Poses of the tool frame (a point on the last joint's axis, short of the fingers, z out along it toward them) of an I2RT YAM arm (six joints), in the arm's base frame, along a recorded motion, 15 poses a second.
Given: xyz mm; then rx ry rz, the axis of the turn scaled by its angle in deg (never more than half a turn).
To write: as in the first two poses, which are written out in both.
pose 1, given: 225.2 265.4 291.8 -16.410 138.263 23.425
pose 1, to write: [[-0.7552 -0.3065 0.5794 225.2], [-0.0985 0.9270 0.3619 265.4], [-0.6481 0.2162 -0.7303 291.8], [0 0 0 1]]
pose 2, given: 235.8 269.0 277.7 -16.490 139.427 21.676
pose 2, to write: [[-0.7646 -0.2976 0.5717 235.8], [-0.1100 0.9343 0.3392 269.0], [-0.6351 0.1965 -0.7470 277.7], [0 0 0 1]]
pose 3, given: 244.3 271.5 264.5 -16.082 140.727 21.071
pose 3, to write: [[-0.7780 -0.2869 0.5589 244.3], [-0.1106 0.9383 0.3277 271.5], [-0.6184 0.1931 -0.7618 264.5], [0 0 0 1]]
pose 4, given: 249.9 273.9 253.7 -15.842 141.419 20.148
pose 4, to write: [[-0.7842 -0.2788 0.5543 249.9], [-0.1129 0.9426 0.3144 273.9], [-0.6101 0.1839 -0.7707 253.7], [0 0 0 1]]
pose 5, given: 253.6 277.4 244.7 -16.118 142.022 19.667
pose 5, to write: [[-0.7893 -0.2788 0.5471 253.6], [-0.1197 0.9437 0.3083 277.4], [-0.6023 0.1779 -0.7782 244.7], [0 0 0 1]]
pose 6, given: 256.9 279.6 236.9 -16.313 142.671 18.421
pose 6, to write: [[-0.7938 -0.2751 0.5423 256.9], [-0.1284 0.9475 0.2928 279.6], [-0.5944 0.1628 -0.7875 236.9], [0 0 0 1]]
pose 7, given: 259.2 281.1 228.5 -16.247 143.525 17.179
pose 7, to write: [[-0.8010 -0.2680 0.5354 259.2], [-0.1340 0.9518 0.2758 281.1], [-0.5835 0.1492 -0.7983 228.5], [0 0 0 1]]
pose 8, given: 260.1 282.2 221.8 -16.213 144.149 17.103
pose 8, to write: [[-0.8071 -0.2658 0.5272 260.1], [-0.1351 0.9524 0.2734 282.2], [-0.5748 0.1495 -0.8046 221.8], [0 0 0 1]]
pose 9, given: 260.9 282.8 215.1 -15.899 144.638 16.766
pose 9, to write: [[-0.8120 -0.2598 0.5226 260.9], [-0.1333 0.9544 0.2672 282.8], [-0.5682 0.1473 -0.8096 215.1], [0 0 0 1]]
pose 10, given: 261.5 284.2 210.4 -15.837 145.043 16.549
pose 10, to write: [[-0.8158 -0.2574 0.5179 261.5], [-0.1341 0.9553 0.2635 284.2], [-0.5626 0.1455 -0.8138 210.4], [0 0 0 1]]
